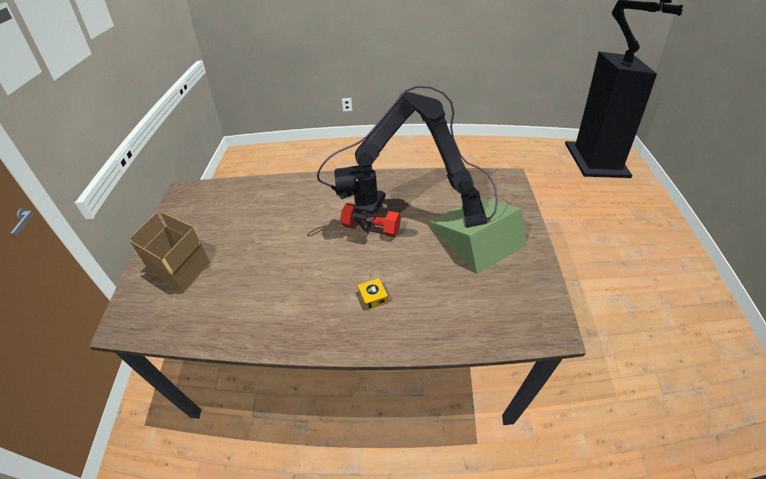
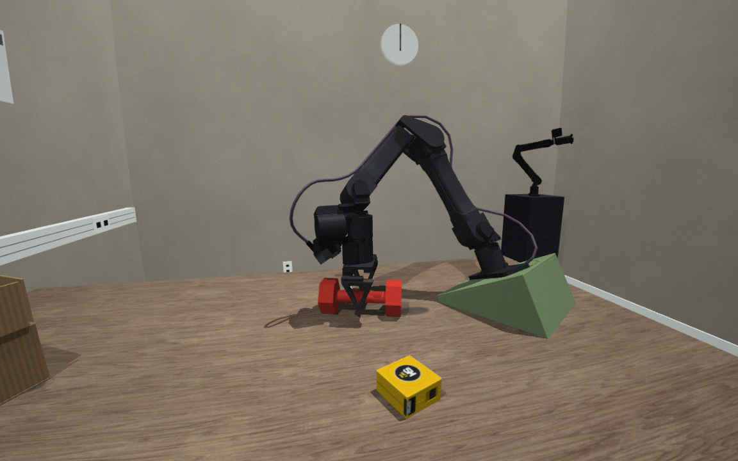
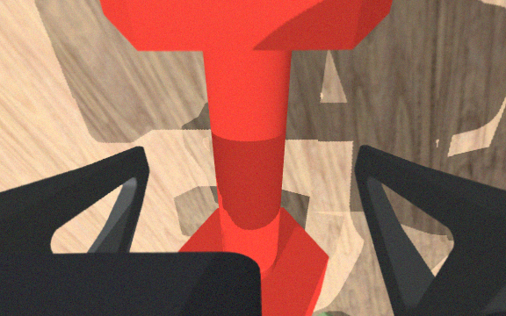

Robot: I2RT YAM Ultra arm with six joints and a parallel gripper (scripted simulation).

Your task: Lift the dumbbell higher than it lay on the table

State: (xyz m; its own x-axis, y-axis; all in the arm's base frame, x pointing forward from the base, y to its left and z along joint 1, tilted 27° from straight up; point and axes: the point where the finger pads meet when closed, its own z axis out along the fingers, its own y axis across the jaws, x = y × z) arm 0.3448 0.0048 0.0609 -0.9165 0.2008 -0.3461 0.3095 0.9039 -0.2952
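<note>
My gripper is now right at the red dumbbell.
</note>
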